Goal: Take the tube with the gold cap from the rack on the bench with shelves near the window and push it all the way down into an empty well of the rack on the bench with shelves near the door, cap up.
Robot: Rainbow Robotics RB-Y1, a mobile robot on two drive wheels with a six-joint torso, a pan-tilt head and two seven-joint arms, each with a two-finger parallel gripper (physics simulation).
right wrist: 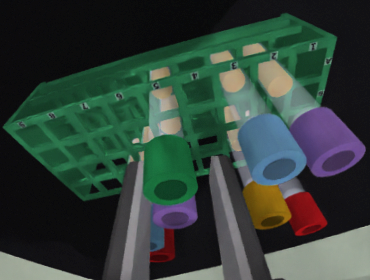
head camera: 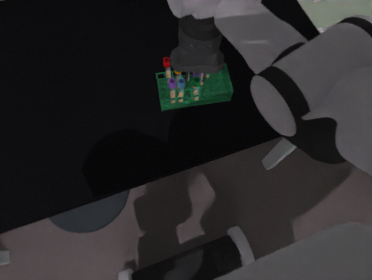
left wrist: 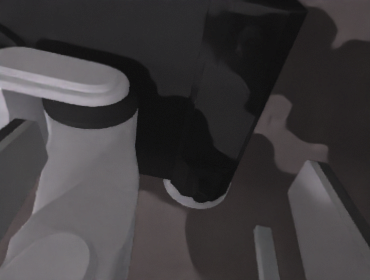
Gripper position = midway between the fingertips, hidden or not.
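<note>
There's a green rack (head camera: 217,88) to be seen here. You'd find the rack again at (right wrist: 71,124), along with the right gripper (right wrist: 179,170). As for the left wrist view, the rack is out of frame there.
</note>
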